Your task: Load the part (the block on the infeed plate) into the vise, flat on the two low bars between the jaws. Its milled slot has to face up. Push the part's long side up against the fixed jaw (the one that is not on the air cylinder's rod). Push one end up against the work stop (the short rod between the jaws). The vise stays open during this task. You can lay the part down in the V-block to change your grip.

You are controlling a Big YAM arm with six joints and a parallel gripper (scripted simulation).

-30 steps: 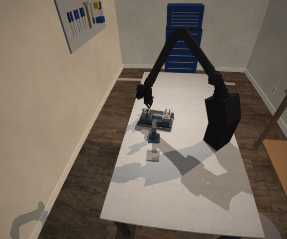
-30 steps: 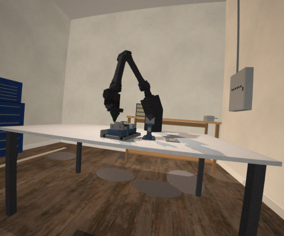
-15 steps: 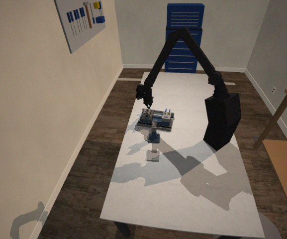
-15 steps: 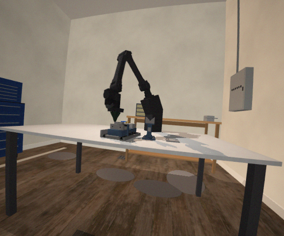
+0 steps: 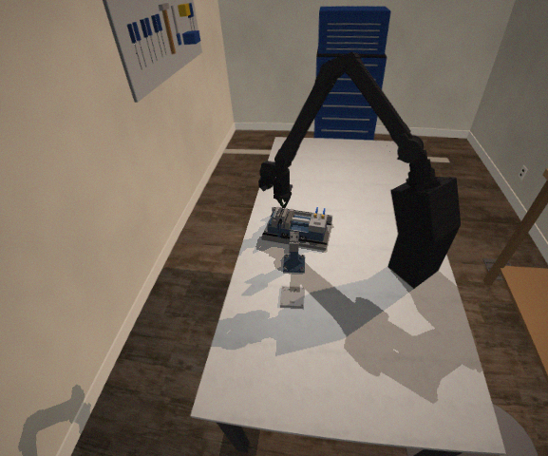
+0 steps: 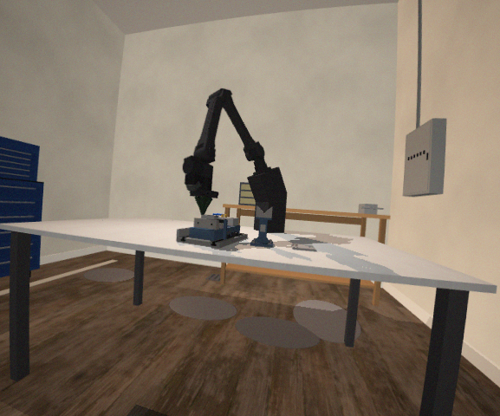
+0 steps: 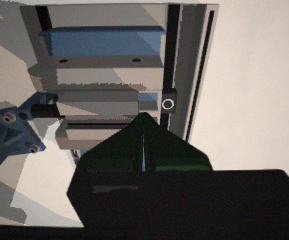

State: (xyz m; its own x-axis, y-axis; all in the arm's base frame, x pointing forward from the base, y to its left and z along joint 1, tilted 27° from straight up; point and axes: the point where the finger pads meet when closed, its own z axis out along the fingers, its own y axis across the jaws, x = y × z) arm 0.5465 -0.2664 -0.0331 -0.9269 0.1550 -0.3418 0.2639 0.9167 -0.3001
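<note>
Right now my hand is 3 cm to the right of the part, 2 cm above it and 1 cm short of it. Also, from my hand: moving jaw (4 cm to the left, 4 cm below, 2 cm behind); then fixed jaw (4 cm below, 4 cm ahead, 3 cm to the left); then work stop rod (8 cm to the left, 3 cm below, 2 cm ahead).
</note>
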